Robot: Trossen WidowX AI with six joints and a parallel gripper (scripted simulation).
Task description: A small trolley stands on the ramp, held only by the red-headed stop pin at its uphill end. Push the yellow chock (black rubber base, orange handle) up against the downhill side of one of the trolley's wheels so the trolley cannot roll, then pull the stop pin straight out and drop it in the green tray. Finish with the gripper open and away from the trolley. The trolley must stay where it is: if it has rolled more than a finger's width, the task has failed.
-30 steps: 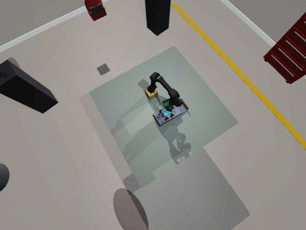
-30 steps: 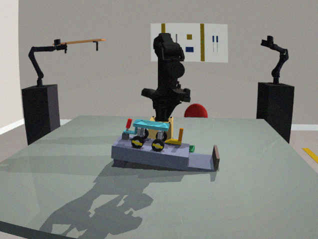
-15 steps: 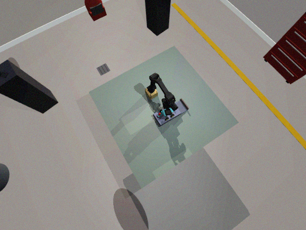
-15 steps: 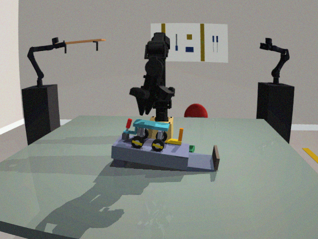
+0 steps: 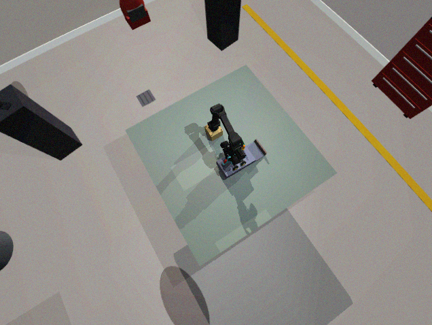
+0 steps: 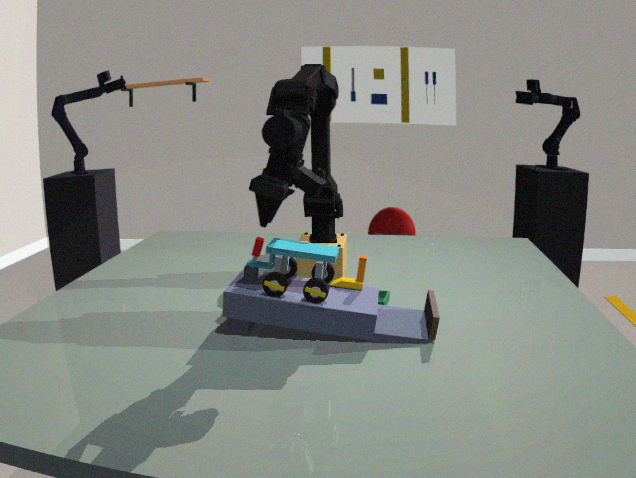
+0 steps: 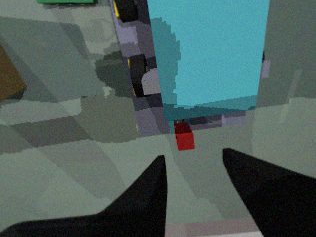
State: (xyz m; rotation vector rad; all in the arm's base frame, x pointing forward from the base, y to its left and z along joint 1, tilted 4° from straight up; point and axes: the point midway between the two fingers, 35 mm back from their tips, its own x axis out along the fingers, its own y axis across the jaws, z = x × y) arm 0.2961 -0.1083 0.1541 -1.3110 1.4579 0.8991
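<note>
Now: gripper tip 20 mm to the left of the red-headed stop pin and 60 mm above it. Also, from my gripper tip: purple ramp (30 mm ahead, 70 mm to the left, 150 mm below); then trolley (30 mm ahead, 60 mm to the left, 80 mm below); then yellow chock (10 mm behind, 160 mm to the left, 110 mm below).
</note>
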